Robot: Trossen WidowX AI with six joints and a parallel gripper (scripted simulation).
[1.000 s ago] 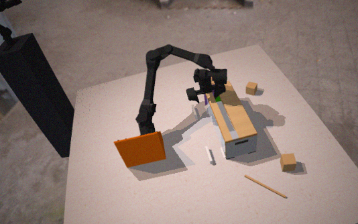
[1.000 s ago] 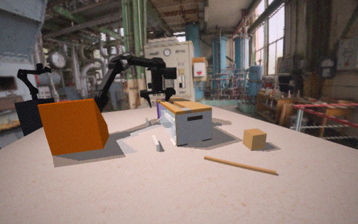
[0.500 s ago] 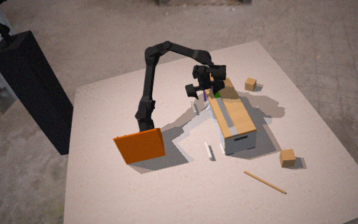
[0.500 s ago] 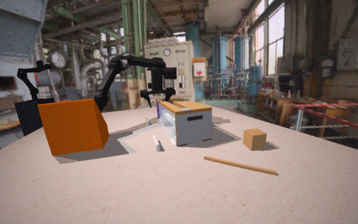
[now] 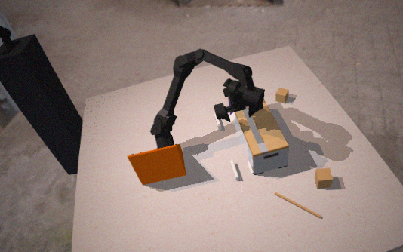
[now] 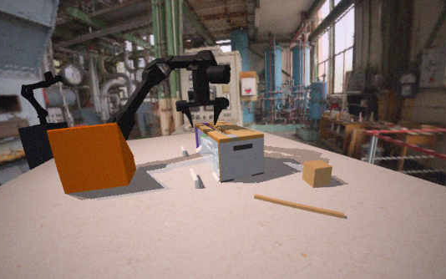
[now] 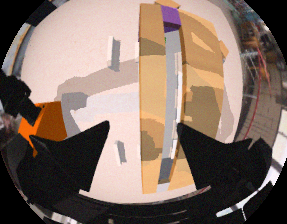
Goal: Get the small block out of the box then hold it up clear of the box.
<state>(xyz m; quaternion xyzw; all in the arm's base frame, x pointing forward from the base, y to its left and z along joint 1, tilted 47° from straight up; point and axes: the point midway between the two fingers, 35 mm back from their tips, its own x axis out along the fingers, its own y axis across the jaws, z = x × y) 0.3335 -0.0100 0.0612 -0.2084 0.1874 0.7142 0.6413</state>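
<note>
The green block lies 1 cm ahead of my gripper tip, 15 cm to the left of it and 8 cm below it. From my gripper tip the other things lie so: box: 3 cm ahead, 8 cm below; then thin wooden stick: 15 cm ahead, 36 cm to the right, 14 cm below.
</note>
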